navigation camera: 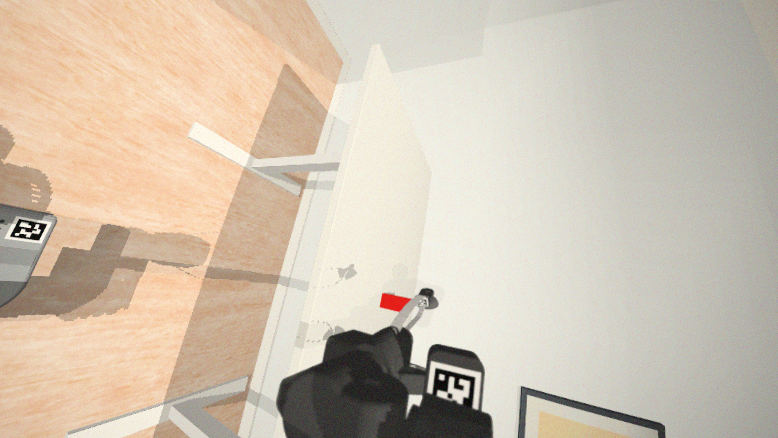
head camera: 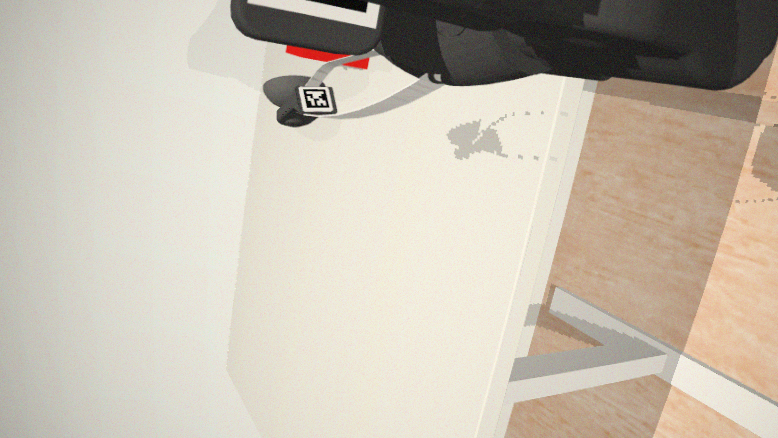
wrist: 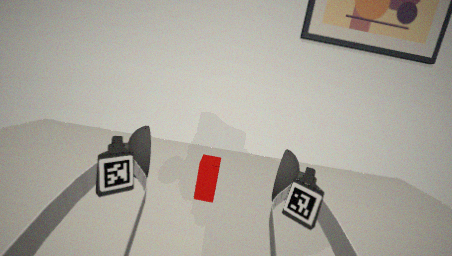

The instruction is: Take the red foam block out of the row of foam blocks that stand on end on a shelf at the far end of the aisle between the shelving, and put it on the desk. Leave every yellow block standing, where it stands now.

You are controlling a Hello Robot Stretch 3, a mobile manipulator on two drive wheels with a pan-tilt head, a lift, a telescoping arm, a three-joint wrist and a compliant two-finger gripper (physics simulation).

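Frame: origin at the robot's base, x ahead, y left, z up, level; centimetres.
Seen in the pictures: gripper, between the fingertips: [navigation camera: 425,332].
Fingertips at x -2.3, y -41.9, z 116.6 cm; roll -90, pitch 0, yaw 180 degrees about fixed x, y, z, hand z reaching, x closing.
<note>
A point is followed by its place in that frame.
The red foam block [head camera: 304,52] @(y -71.8, x -0.4, z 103.8 cm) [navigation camera: 393,301] @(y -71.7, x -1.6, z 99.4 cm) [wrist: 207,179] lies on the cream desk [head camera: 381,244] @(y -60.8, x 20.1, z 95.0 cm) [navigation camera: 375,190] @(y -53.5, x 29.2, z 95.0 cm) [wrist: 380,210], toward its wall side. My gripper [wrist: 214,156] @(y -41.9, x -2.3, z 116.6 cm) is open, with its two fingertips wide apart. In the wrist view the block shows in the gap between the fingers, small and apart from both of them. In the head view the gripper and wrist partly cover the block. The row of yellow blocks and its shelf do not show in these views.
A pale wall [head camera: 108,217] @(y -118.3, x 34.7, z 120.2 cm) [navigation camera: 598,190] @(y -118.5, x 59.2, z 173.4 cm) [wrist: 150,60] rises behind the desk. A dark-framed picture [navigation camera: 587,429] @(y -115.4, x -36.5, z 166.1 cm) [wrist: 370,36] hangs on it. White desk legs [head camera: 587,369] @(y -72.6, x 51.1, z 32.1 cm) [navigation camera: 296,163] @(y -72.6, x 51.5, z 37.3 cm) stand on the wood floor [head camera: 642,190] @(y -93.7, x 15.7, z 0.1 cm) [navigation camera: 136,108] @(y -23.6, x 50.2, z 0.0 cm). Part of my base [navigation camera: 19,261] @(y -14.0, x -8.4, z 16.0 cm) shows at the left.
</note>
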